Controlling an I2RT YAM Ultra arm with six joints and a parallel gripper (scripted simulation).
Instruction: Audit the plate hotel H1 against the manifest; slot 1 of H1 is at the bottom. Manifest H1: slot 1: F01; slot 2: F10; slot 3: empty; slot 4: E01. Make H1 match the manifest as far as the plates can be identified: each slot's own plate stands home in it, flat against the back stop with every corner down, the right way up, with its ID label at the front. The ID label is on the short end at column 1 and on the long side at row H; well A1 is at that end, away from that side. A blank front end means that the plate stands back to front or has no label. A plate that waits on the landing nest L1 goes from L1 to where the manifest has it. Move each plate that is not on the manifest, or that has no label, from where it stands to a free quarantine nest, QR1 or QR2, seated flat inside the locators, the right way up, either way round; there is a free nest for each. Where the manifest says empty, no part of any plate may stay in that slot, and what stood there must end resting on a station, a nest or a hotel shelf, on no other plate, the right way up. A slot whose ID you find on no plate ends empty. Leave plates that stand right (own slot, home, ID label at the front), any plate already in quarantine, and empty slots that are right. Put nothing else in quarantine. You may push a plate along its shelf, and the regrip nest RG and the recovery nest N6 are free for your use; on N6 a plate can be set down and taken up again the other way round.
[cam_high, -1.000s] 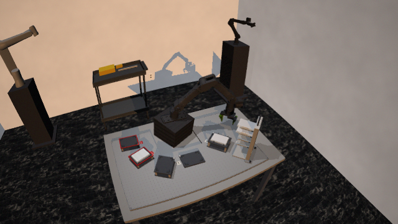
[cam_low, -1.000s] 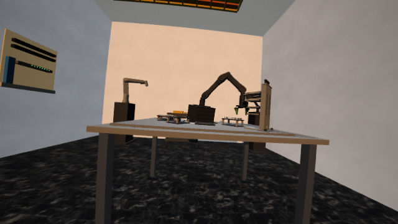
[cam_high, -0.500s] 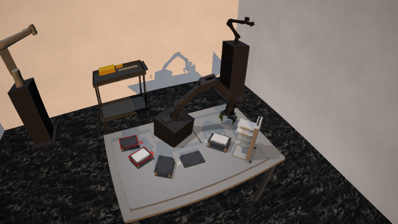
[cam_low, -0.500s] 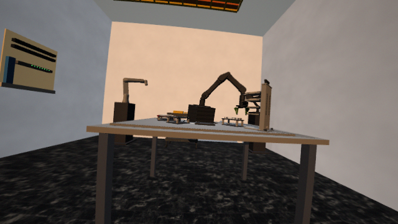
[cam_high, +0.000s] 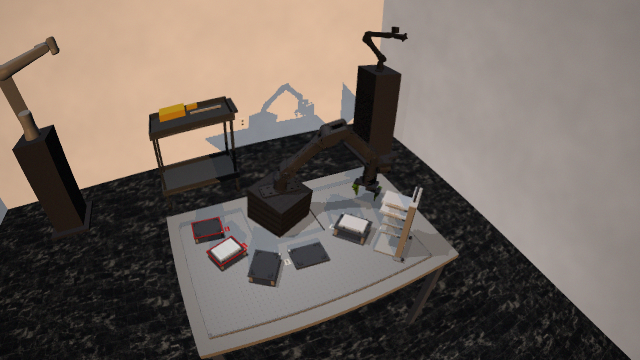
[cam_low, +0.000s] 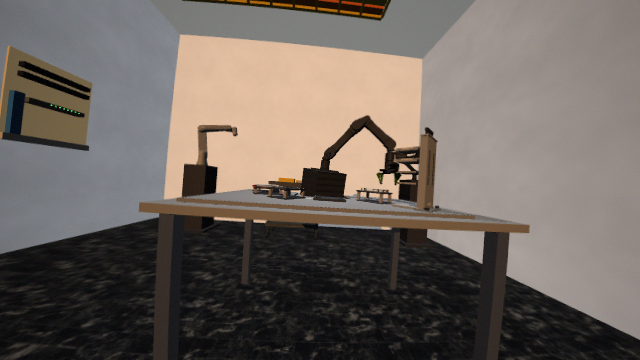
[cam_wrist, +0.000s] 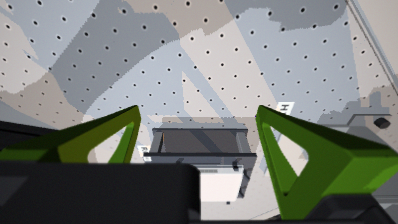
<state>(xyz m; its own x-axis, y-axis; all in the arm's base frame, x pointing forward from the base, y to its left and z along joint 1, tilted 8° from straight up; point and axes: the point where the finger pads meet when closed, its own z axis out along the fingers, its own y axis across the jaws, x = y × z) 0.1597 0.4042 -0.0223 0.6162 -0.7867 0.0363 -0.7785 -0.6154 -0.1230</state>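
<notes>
Right now the white plate is 13 cm to the right of my hand, 11 cm ahead of it and 4 cm below it. From my hand the other things lie so: A1 mark 14 cm to the right, 5 cm below, 1 cm ahead; then dark regrip nest 13 cm to the right, 11 cm ahead, 5 cm below; then H1 tag 15 cm ahead, 11 cm below, 3 cm to the left.
</notes>
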